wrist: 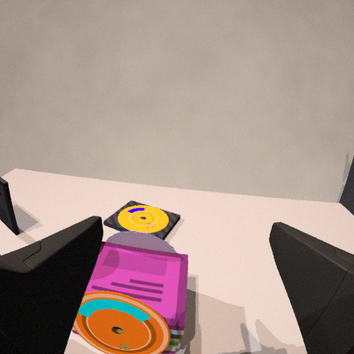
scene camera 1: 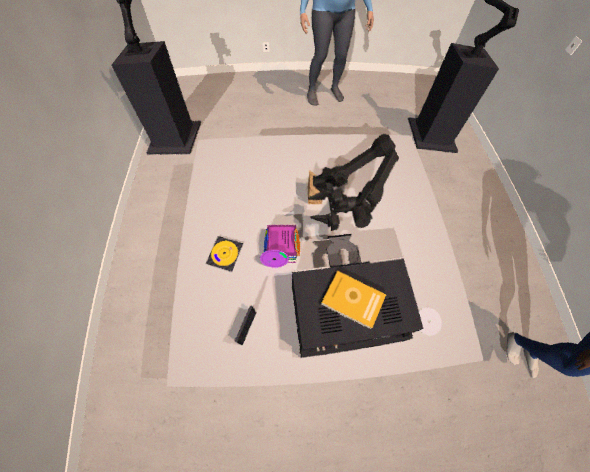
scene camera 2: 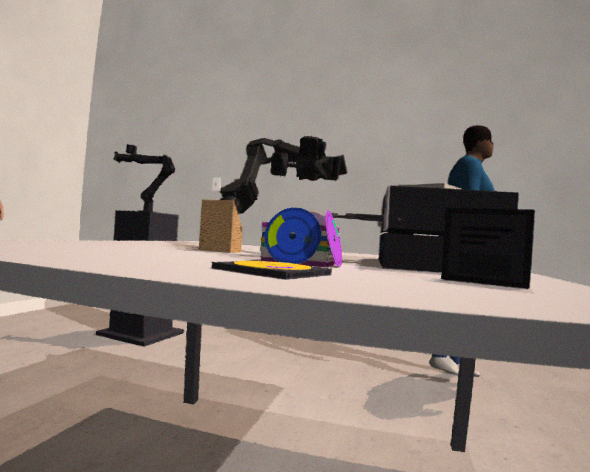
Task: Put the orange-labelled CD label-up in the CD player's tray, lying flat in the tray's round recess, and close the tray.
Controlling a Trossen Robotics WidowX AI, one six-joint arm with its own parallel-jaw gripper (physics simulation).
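Places are measured from the arm's base along level axes (x ahead, y left, z up), in centimetres.
Pixels of known places: gripper, fingertip midpoint: (scene camera 1: 309, 207) (scene camera 2: 298, 162); arm's base, origin of the base link: (scene camera 1: 316, 183) (scene camera 2: 223, 215).
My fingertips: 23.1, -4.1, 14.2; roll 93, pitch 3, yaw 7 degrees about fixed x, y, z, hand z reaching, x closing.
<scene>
For each thing: its top centre in the pictures, then the offset to it from my fingertips, as dx, dy, dz. "spot": a spot on its surface instead.
- orange-labelled CD, middle of its top: (scene camera 2: 312, 212) (scene camera 1: 297, 235) +5.8, -3.9, -12.7
- magenta top, surface spot: (scene camera 1: 282, 237) spot: +5.1, -10.4, -16.1
- CD player, surface spot: (scene camera 2: 417, 207) spot: +30.0, -4.5, -10.7
- purple CD, middle of its top: (scene camera 2: 335, 211) (scene camera 1: 273, 253) +14.1, -13.3, -12.9
- blue CD, middle of its top: (scene camera 2: 294, 207) +6.4, -17.5, -12.7
- yellow CD, middle of its top: (scene camera 2: 272, 264) (scene camera 1: 224, 252) +10.5, -36.2, -23.3
- yellow-orange case, middle of its top: (scene camera 2: 437, 189) (scene camera 1: 354, 298) +33.8, +16.5, -3.7
- black panel, middle of its top: (scene camera 2: 488, 208) (scene camera 1: 243, 323) +42.6, -22.1, -11.9
The orange-labelled CD (wrist: 100, 332) (scene camera 1: 298, 243) leans against the near side of a stack of cases with a magenta top (scene camera 1: 282, 237) (wrist: 145, 272). It stands steeply, orange label facing the wrist camera. In the scene camera 2 view it is hidden behind the stack. The CD player (scene camera 1: 310, 287) (scene camera 2: 417, 207) is the upper of two dark boxes. Its tray (scene camera 1: 343, 235) (scene camera 2: 357, 217) sticks out toward the arm's side; its recess is unclear under the arm's shadow. My gripper (scene camera 1: 311, 206) (scene camera 2: 336, 167) (wrist: 189, 230) is open and empty, raised above the table on the arm's side of the stack.
A purple CD (scene camera 1: 270, 258) (scene camera 2: 333, 240) and a blue CD (scene camera 2: 285, 245) lean on the stack. A yellow CD (scene camera 1: 231, 253) (wrist: 129, 220) lies in a flat black case. A yellow-orange case (scene camera 1: 340, 297) lies on the player. A black panel (scene camera 1: 245, 325) (scene camera 2: 487, 272) and wooden block (scene camera 2: 217, 225) stand nearby.
</scene>
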